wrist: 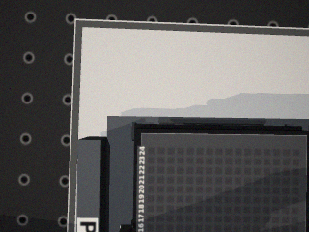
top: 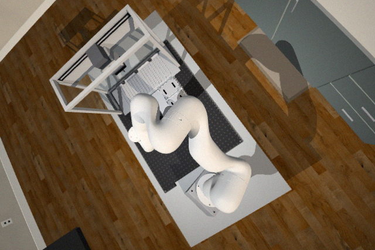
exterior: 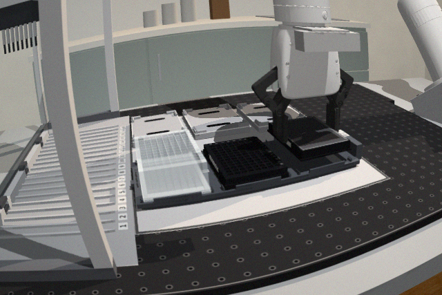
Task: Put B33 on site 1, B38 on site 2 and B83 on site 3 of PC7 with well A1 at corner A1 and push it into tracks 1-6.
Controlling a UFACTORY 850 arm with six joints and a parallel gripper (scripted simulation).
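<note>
Right now my hand is 9 cm to the left of the perforated dark deck, 8 cm short of it and 5 cm above it. Also, from my hand: dark plate carrier PC7: 10 cm ahead, 3 cm below; then black welled plate: 10 cm ahead, 3 cm below; then clear deep-well block B83: 21 cm ahead, 2 cm below.
</note>
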